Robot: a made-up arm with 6 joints.
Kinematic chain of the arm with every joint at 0, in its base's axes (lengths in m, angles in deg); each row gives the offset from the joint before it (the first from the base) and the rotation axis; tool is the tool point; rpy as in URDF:
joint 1: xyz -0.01 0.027 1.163 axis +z
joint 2: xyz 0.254 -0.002 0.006 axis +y
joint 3: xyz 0 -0.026 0.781 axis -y
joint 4: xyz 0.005 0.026 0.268 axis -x
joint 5: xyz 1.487 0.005 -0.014 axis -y
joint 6: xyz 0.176 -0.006 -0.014 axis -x
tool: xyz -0.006 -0.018 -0.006 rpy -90 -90 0
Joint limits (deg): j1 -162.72..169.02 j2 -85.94..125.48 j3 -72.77..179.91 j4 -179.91..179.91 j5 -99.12..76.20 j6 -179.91..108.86
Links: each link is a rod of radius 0.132 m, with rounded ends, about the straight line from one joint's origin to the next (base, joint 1, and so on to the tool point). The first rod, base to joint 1, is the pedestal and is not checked.
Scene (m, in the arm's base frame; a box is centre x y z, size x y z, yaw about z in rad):
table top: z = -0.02
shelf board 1: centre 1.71 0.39 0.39 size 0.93 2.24 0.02 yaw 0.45
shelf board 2: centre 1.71 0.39 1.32 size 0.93 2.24 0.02 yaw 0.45
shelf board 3: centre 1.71 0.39 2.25 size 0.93 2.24 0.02 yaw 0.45
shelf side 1: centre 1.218 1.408 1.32 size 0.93 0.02 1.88 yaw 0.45
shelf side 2: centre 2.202 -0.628 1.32 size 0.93 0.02 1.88 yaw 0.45
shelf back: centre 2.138 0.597 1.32 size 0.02 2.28 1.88 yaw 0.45
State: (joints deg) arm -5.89 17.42 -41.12 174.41 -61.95 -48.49
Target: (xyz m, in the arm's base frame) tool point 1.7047 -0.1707 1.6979
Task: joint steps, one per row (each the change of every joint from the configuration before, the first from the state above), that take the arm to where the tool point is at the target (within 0.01 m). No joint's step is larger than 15 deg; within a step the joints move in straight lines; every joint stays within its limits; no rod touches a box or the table.
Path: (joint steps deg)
1: -5.51 -11.54 -13.16 -1.02 -5.80 -0.32
2: -5.52 -11.54 -13.16 -1.03 -5.80 -0.32
3: -2.06 -14.47 0.65 -0.43 -3.95 -0.20
4: -2.07 -14.47 0.64 -0.44 -3.96 -0.20
5: -2.06 -14.47 0.64 -0.43 -3.95 -0.20
6: 5.64 13.76 10.84 1.11 6.45 0.36
7: 5.63 13.75 10.84 1.11 6.46 0.35
8: 5.64 13.75 10.83 1.11 6.46 0.36

